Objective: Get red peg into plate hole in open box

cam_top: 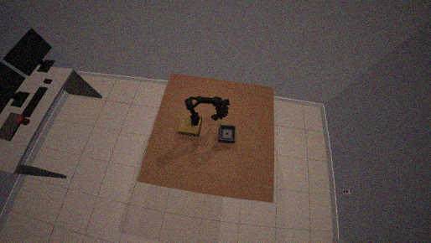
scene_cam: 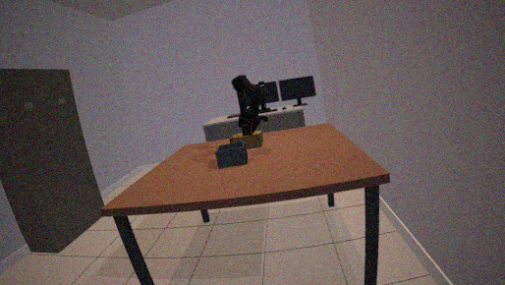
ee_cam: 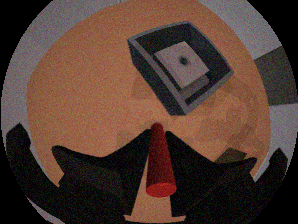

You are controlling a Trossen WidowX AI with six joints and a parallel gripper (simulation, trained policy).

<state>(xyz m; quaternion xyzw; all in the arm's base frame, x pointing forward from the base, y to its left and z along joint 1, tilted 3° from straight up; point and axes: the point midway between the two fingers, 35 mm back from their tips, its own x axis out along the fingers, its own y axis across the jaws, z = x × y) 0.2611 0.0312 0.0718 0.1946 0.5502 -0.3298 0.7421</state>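
Now: gripper tip 6 cm short of the plate, 13 cm to the left of it and 9 cm above it. From my gripper tip the other things lie so: dark box 6 cm ahead, 13 cm to the right, 11 cm below; red peg 1 cm to the left, 2 cm above.
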